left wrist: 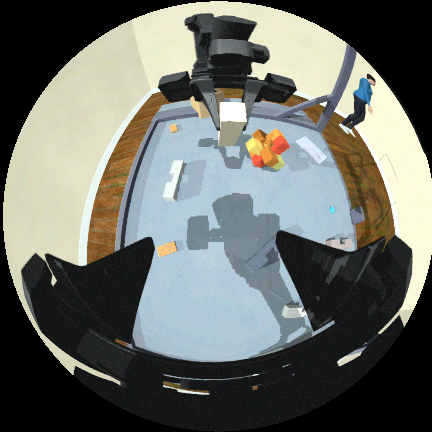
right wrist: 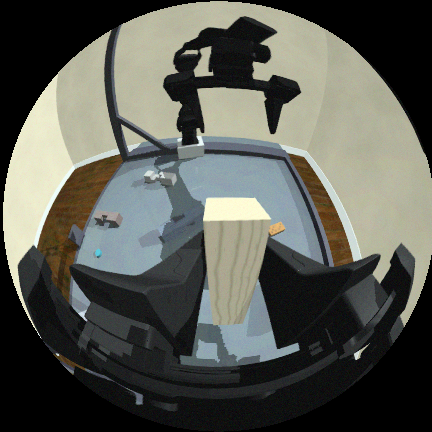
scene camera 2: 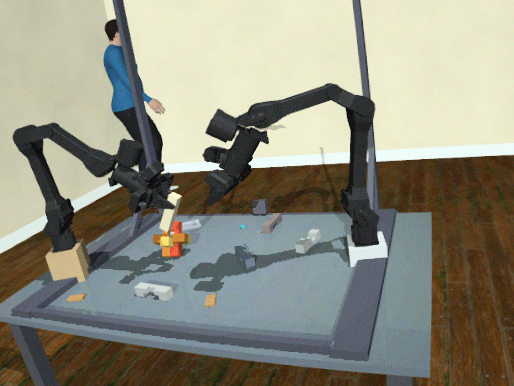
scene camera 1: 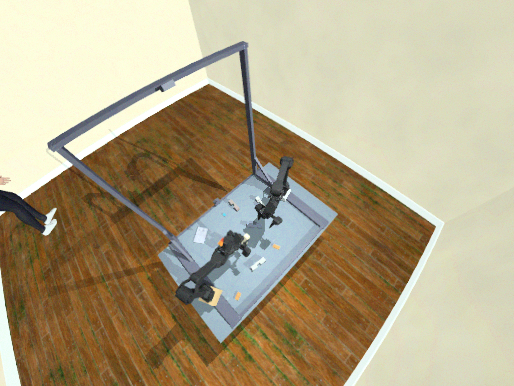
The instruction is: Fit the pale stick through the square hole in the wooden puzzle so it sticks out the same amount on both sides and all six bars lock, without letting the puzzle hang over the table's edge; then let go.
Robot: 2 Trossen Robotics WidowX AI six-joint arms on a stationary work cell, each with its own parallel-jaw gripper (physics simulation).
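Places are measured from the left arm's base along level axes (x ahead, y left, z up), in millimetres.
Pixels of known places: left gripper, fingertip midpoint: (left wrist: 214, 241) (right wrist: 238, 130) (scene camera 2: 216, 200) (scene camera 1: 263, 224); right gripper, fingertip midpoint: (left wrist: 230, 129) (right wrist: 229, 236) (scene camera 2: 177, 205) (scene camera 1: 247, 237); left arm's base at its link origin: (right wrist: 189, 141) (scene camera 2: 366, 240); right arm's base at its link origin: (scene camera 2: 64, 247) (scene camera 1: 208, 294).
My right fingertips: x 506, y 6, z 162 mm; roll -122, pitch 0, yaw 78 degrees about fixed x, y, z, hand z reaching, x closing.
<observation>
For each thing: its top centre in the pictures, then the offset to it from my right fingertips. Level surfaces: height alone.
- pale stick at its top centre: (right wrist: 246, 254) (left wrist: 229, 96) (scene camera 2: 166, 193) dx +26, dy -5, dz +37 mm
- table at its surface level: dz -212 mm
- white notched bar at its top centre: (left wrist: 172, 176) (scene camera 2: 152, 287) dx +77, dy +122, dz -184 mm
- dark grey notched bar at its top centre: (left wrist: 268, 250) (right wrist: 179, 219) (scene camera 2: 243, 251) dx -151, dy -56, dz -184 mm
- light block at its top centre: (left wrist: 304, 311) (scene camera 2: 307, 236) (right wrist: 158, 173) dx -340, dy -120, dz -184 mm
- brown block at its top centre: (left wrist: 342, 243) (right wrist: 104, 214) (scene camera 2: 271, 219) dx -212, dy -292, dz -184 mm
- white slab at its top centre: (scene camera 2: 184, 226) (left wrist: 312, 148) (scene camera 1: 200, 235) dx +132, dy -368, dz -206 mm
The wooden puzzle (scene camera 2: 166, 242) (left wrist: 269, 154), with red, orange and yellow bars, sits on the table well inside its edges. My right gripper (left wrist: 230, 129) is shut on the pale stick (scene camera 2: 170, 212) (left wrist: 231, 126) (right wrist: 235, 267) and holds it tilted above the table. In scene camera 2 the stick's lower end appears at the puzzle's top; in the left wrist view stick and puzzle show side by side, apart. The puzzle's square hole cannot be made out. My left gripper (left wrist: 214, 241) (right wrist: 238, 130) is open and empty, high above the table, to the right of the puzzle in scene camera 2.
On the table (scene camera 2: 290, 305) lie a white notched bar (scene camera 2: 154, 291) in front of the puzzle, orange tiles (scene camera 2: 210, 300) (scene camera 2: 76, 297), a dark grey notched bar (scene camera 2: 245, 256), a light block (scene camera 2: 307, 241), a brown block (scene camera 2: 272, 223) and a white slab (scene camera 2: 191, 225) behind the puzzle.
</observation>
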